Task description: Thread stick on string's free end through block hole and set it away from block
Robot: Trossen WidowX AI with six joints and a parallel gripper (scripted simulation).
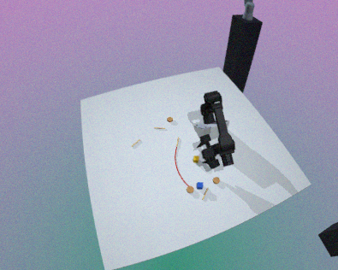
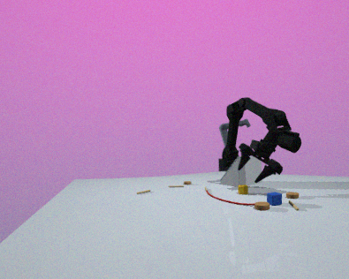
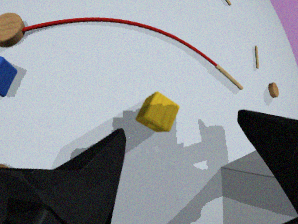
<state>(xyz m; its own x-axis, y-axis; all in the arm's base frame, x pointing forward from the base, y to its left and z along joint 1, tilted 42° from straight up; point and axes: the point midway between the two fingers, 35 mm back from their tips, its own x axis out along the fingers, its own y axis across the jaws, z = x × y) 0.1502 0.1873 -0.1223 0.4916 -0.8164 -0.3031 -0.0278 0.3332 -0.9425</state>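
Now: the yellow block 2 cm ahead of my gripper tip, 1 cm to the right of it and 5 cm below it. The rest, counted from my gripper tip: blue cube 6 cm ahead, 16 cm to the left, 5 cm below.
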